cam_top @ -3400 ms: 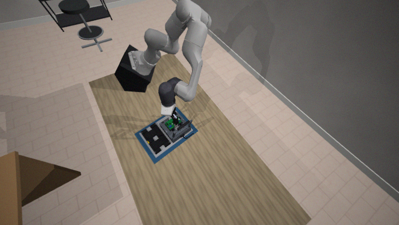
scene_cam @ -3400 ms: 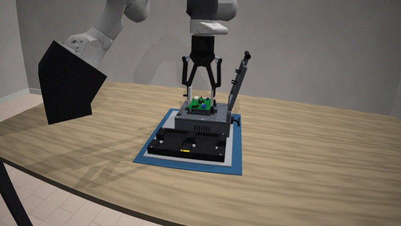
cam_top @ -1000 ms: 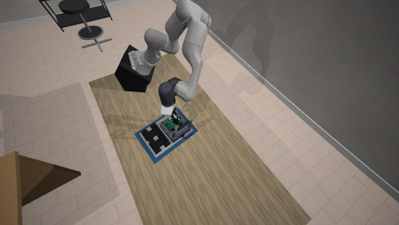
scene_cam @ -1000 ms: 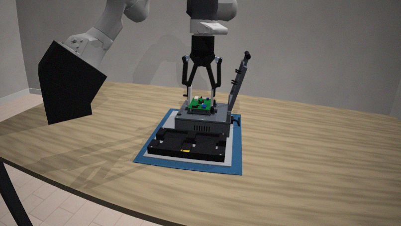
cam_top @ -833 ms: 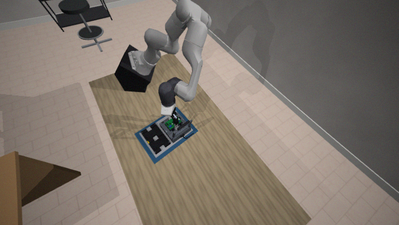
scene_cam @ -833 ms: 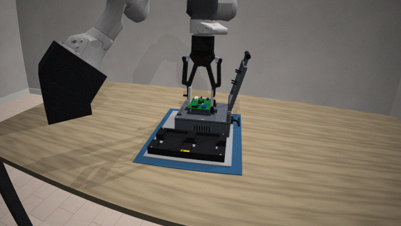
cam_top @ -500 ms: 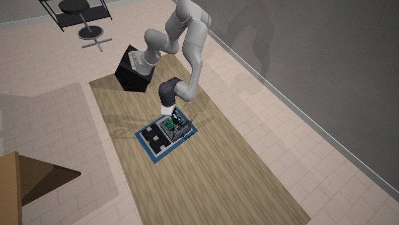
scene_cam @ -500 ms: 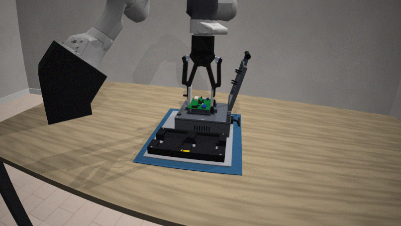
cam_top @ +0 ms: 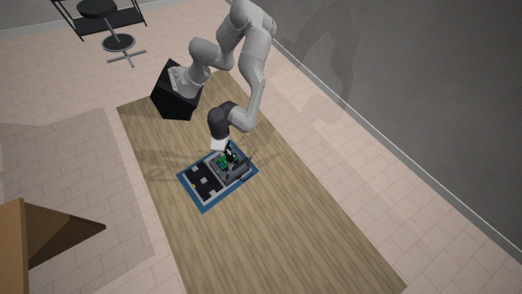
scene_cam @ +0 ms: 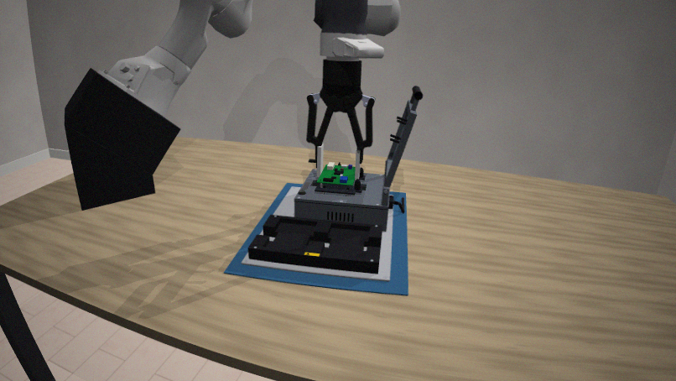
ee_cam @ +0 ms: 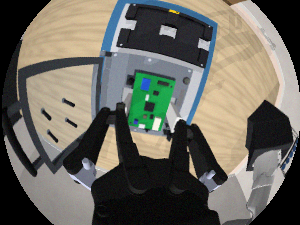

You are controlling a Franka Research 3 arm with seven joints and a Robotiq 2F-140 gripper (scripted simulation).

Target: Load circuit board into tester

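Right now my hand is 20 mm above the green circuit board. The rest, counted from my hand: tester lid: 120 mm ahead, 20 mm to the left, 80 mm above.
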